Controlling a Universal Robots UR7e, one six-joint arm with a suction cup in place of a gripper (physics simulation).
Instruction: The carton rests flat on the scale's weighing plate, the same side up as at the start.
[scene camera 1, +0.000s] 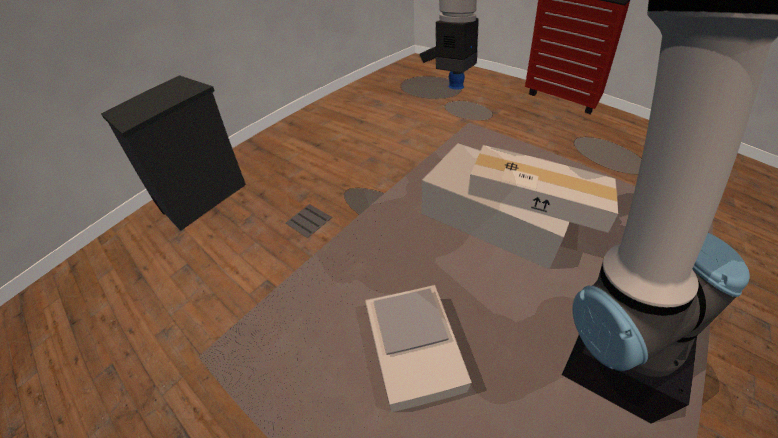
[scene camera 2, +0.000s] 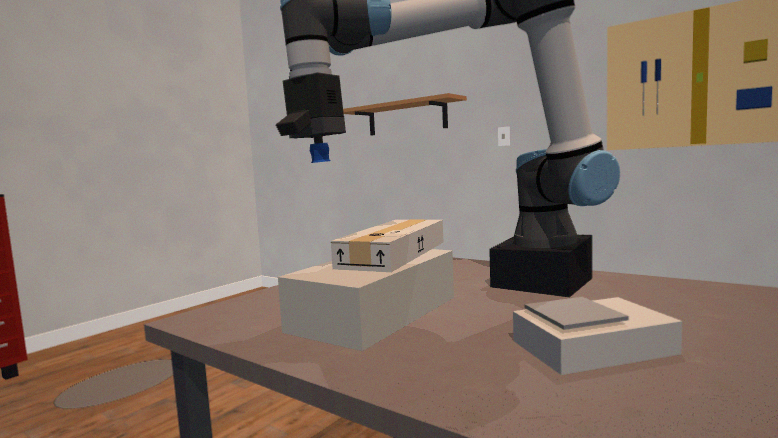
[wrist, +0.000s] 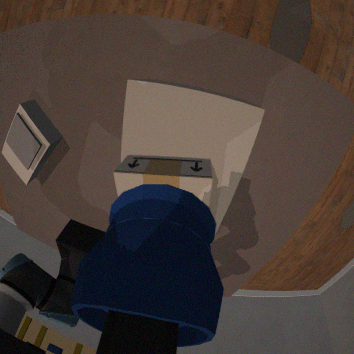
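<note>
The white carton with a tan tape strip lies flat, turned at an angle, on a larger pale block. Its printed top faces up, its side arrows point up, and one end reaches past the block's edge. The scale stands apart on the table, with its grey weighing plate bare. My gripper, a blue suction cup, hangs high above the block and carton, open and holding nothing. In the wrist view the cup hides much of the carton.
The black robot base stands on the brown table, behind the scale in scene camera 2. A red drawer cabinet and a dark cabinet stand off the table. A shelf hangs on the wall.
</note>
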